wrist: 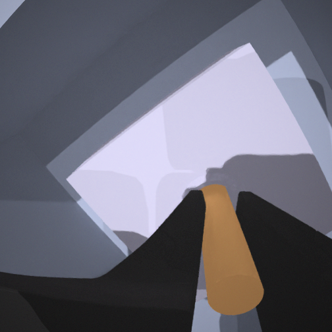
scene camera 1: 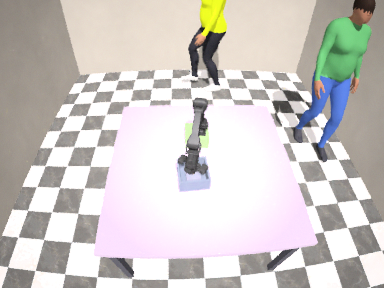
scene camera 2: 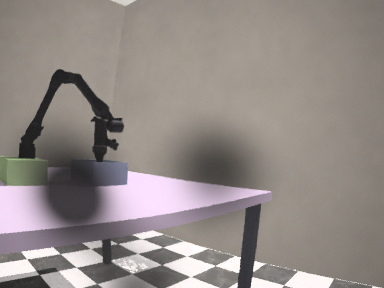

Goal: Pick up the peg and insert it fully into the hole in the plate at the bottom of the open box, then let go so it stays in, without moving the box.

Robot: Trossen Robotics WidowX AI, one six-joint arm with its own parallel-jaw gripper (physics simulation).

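Where they show: arm's base, link origin: (scene camera 1: pixel 201 132) (scene camera 2: pixel 26 158).
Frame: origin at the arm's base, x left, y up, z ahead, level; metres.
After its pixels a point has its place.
An orange peg (wrist: pixel 231 255) is held between the dark fingers of my gripper (wrist: pixel 218 201) (scene camera 2: pixel 99 160) {x -0.058, y -0.028, z 0.337 m} (scene camera 1: pixel 190 173) {x -0.058, y -0.028, z 0.337 m}, which is shut on it. The peg's far end reaches down toward the pale plate (wrist: pixel 210 105) at the bottom of the blue-grey open box (scene camera 1: pixel 194 186) {x -0.045, y -0.050, z 0.426 m} (scene camera 2: pixel 112 173) {x -0.147, y -0.045, z 0.351 m}. A curved edge, which looks like part of the hole's rim, shows around the far end in the wrist view. The fingers and the peg hide most of the hole, and whether the tip is inside it I cannot tell. The fingertips are low, over or inside the box.
A green block (scene camera 1: pixel 189 134) {x -0.083, y 0.000, z 0.022 m} (scene camera 2: pixel 24 171) {x -0.116, y -0.043, z -0.032 m} stands on the pink table (scene camera 1: pixel 150 220) {x -0.300, y -0.097, z 0.645 m} (scene camera 2: pixel 150 192) {x -0.341, y -0.097, z 0.407 m} near the arm's base, behind the box. The box walls (wrist: pixel 60 90) surround the plate. Two people stand on the floor beyond the table in scene camera 1.
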